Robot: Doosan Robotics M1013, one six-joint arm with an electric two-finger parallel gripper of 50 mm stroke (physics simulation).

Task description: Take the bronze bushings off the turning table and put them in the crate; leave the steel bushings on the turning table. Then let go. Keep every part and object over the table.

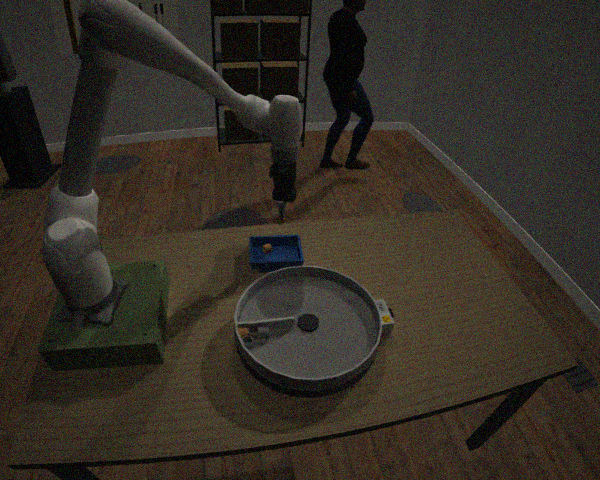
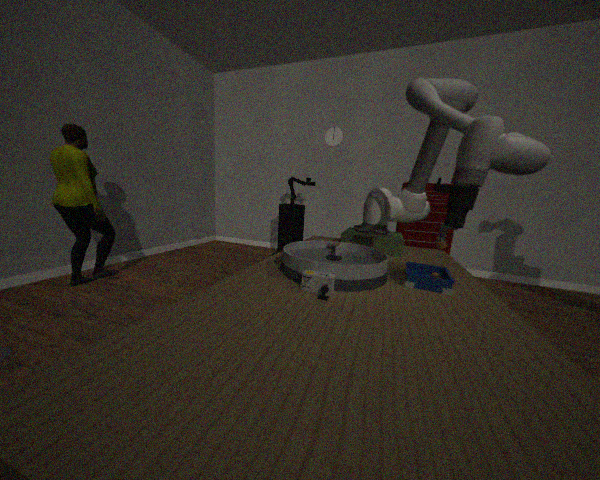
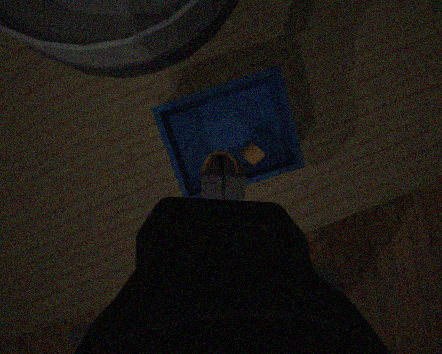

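Where they show: gripper, fingertip midpoint: [image 1: 282,218] [image 2: 439,242] [image 3: 218,167]; arm's base at its link origin: [image 1: 94,301] [image 2: 373,232].
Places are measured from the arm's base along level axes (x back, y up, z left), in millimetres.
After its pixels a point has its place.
The gripper [image 1: 281,218] {z 360, x -562, y 65 mm} [image 2: 443,237] {z 360, x -562, y 65 mm} [image 3: 223,176] {z 360, x -562, y 65 mm} is shut on a bronze bushing [image 3: 220,154] {z 349, x -558, y 69 mm}, whose curved rim shows beyond the fingertips. It points down, high above the blue crate [image 1: 286,261] {z 267, x -581, y -49 mm} [image 2: 422,283] {z 327, x -632, y -76 mm} [image 3: 215,89] {z 267, x -547, y -48 mm}, toward the crate's side by the table's back edge. Another bronze bushing [image 1: 267,247] {z 359, x -510, y -65 mm} [image 2: 436,274] {z 367, x -516, y -65 mm} [image 3: 253,153] {z 366, x -509, y -62 mm} lies inside the crate. On the turning table [image 1: 325,355] {z -117, x -692, y -46 mm} [image 2: 350,271] {z 122, x -815, y -30 mm} [image 3: 120,56] {z 204, x -660, y -36 mm}, a bronze bushing [image 1: 243,331] {z -65, x -467, y -14 mm} lies at the left rim beside grey steel bushings [image 1: 262,330] {z -59, x -519, y -15 mm}, close to the divider; their exact number is unclear in the dark.
The divider [image 1: 270,320] {z -27, x -539, y -10 mm} runs from the turning table's rim toward its dark hub [image 1: 308,322] {z -9, x -648, y -37 mm}. A white control box [image 1: 384,317] {z 14, x -878, y -40 mm} [image 2: 317,284] {z 45, x -896, y -69 mm} is on its side. The green base block [image 1: 135,310] {z -24, x -145, y 1 mm} [image 2: 395,244] {z 163, x -183, y -29 mm} carries the arm. One person [image 1: 345,75] stands beyond the table.
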